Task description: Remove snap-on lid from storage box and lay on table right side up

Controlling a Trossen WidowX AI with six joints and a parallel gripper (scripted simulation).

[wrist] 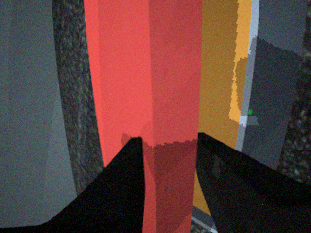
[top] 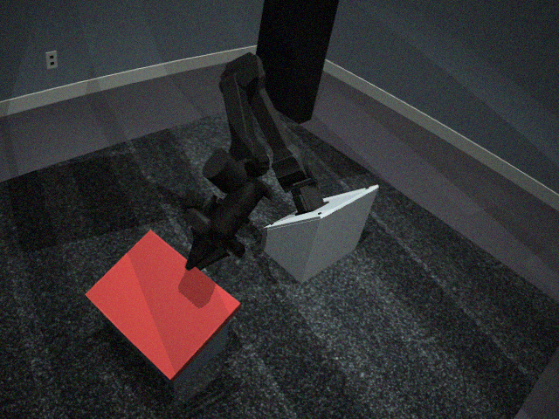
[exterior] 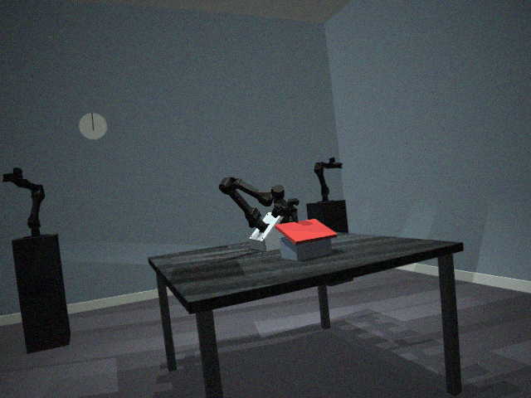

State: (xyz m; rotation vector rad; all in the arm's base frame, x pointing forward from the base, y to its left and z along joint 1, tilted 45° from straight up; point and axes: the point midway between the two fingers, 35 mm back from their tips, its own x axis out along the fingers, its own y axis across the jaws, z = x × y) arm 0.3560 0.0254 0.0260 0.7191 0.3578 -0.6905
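My gripper tip is 8 cm short of the red lid, 3 cm above it and 1 cm to the right of it. Also, from my gripper tip: storage box (10 cm below, 6 cm ahead).
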